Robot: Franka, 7 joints.
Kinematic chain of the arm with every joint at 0, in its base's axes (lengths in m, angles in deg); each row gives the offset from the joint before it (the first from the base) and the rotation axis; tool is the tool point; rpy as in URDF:
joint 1: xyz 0 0 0.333 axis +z
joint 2: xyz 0 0 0 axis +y
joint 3: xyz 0 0 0.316 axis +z
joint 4: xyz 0.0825 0 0 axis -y
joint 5: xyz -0.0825 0 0.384 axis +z
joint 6: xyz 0 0 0 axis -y
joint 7: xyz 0.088 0 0 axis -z
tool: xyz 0 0 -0.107 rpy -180 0 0
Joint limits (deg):
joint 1: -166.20..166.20
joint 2: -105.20..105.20
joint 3: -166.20..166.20
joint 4: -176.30..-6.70
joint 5: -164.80..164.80
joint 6: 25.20..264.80
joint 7: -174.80..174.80
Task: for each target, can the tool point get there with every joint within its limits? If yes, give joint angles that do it. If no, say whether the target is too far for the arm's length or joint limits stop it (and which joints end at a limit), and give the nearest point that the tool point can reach.
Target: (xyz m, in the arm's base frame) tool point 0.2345 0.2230 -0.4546
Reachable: no: joint limits stop it (at a limit: joint 2) | nearest point 0.2301 0.2188 -0.3597 | short by 0.095 m
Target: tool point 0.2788 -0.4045 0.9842
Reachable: yes | joints -6.53 52.13 -128.71 -58.31 -66.66 133.81 -18.37
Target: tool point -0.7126 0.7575 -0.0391
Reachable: no: too far | nearest point -0.5535 0.5883 0.0440 | short by 0.247 m
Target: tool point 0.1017 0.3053 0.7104
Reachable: yes | joints -5.65 -55.78 55.24 -113.76 -54.12 61.25 56.17
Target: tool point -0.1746 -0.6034 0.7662
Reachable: yes | joints -126.82 84.63 136.20 -51.13 60.61 84.38 70.99
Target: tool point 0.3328 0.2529 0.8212
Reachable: yes | joints 133.47 -19.29 -56.13 -80.11 82.10 244.34 124.09
